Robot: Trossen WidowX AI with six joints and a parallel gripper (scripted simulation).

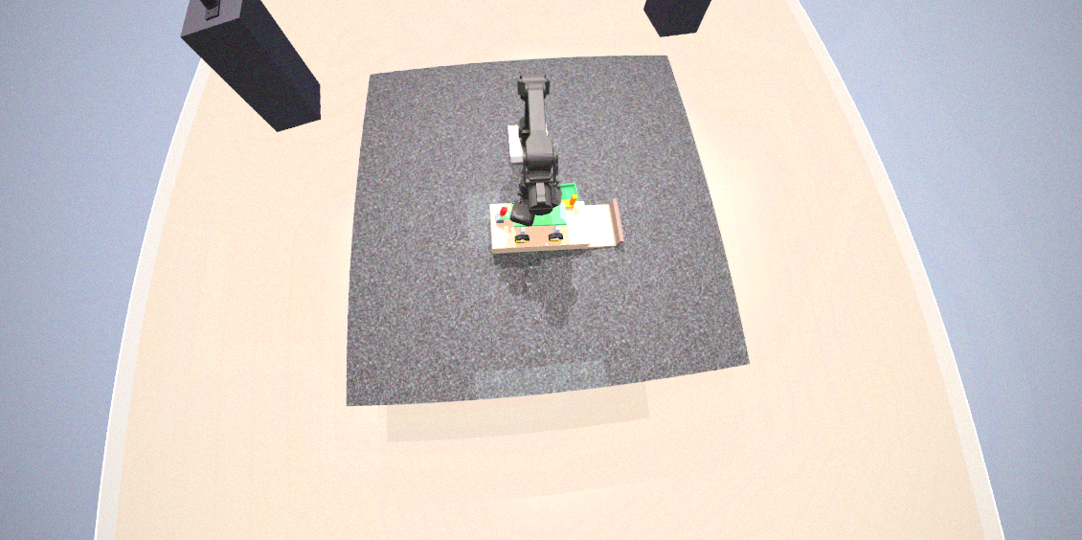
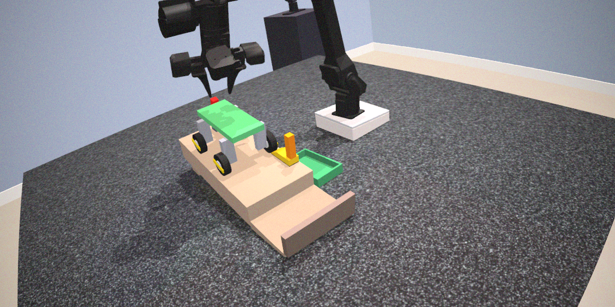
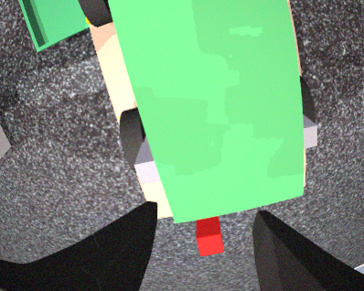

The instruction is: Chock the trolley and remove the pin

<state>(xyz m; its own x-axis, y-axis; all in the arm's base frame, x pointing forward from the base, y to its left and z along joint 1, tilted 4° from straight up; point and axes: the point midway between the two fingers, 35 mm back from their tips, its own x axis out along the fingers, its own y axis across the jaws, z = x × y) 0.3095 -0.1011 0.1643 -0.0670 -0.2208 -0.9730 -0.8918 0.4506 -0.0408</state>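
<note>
My gripper tip is 6 cm to the left of the red-headed stop pin, 6 cm above it and 1 cm past it. From my gripper tip the other things lie so: green tray: 20 cm below, 16 cm to the left, 8 cm behind; green-topped trolley: 8 cm below, 4 cm to the left, 2 cm ahead; yellow chock: 15 cm to the left, 11 cm below, 2 cm behind.
</note>
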